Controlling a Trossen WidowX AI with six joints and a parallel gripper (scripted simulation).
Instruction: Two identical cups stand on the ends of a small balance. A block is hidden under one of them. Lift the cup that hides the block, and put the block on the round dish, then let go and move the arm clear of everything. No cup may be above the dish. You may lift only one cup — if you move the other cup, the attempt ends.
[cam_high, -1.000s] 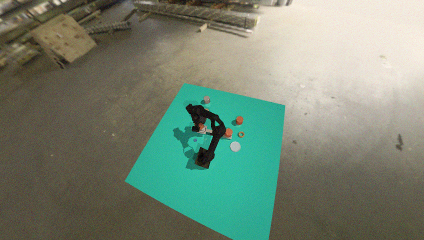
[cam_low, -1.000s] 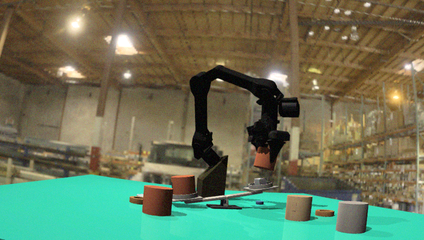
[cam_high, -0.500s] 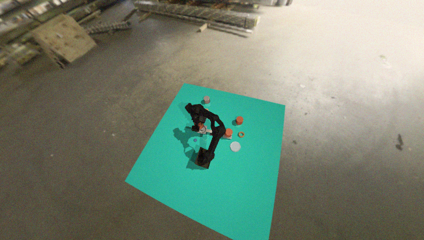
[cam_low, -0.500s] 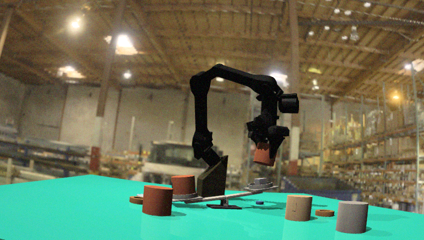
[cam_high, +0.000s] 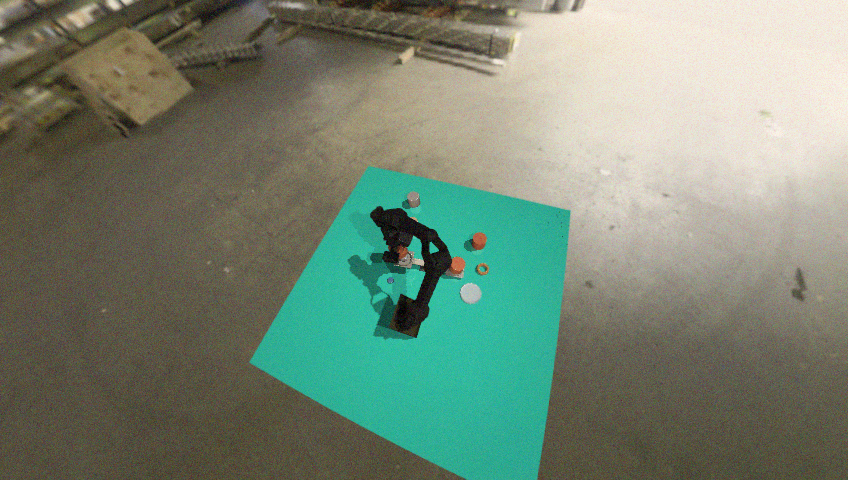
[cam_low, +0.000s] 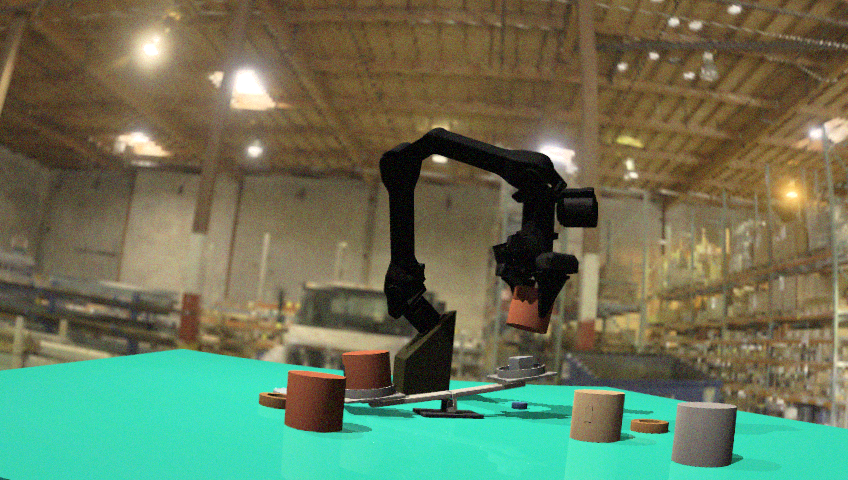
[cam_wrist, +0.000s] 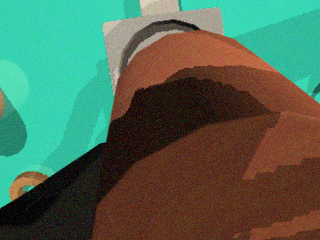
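The grey block lies 10 mm to the right of my gripper tip and 80 mm below it. Round my gripper tip: tan cylinder: 230 mm ahead, 10 mm to the left, 130 mm below; small balance: 20 mm ahead, 130 mm to the right, 130 mm below; small blue disc: 110 mm behind, 40 mm to the left, 160 mm below.
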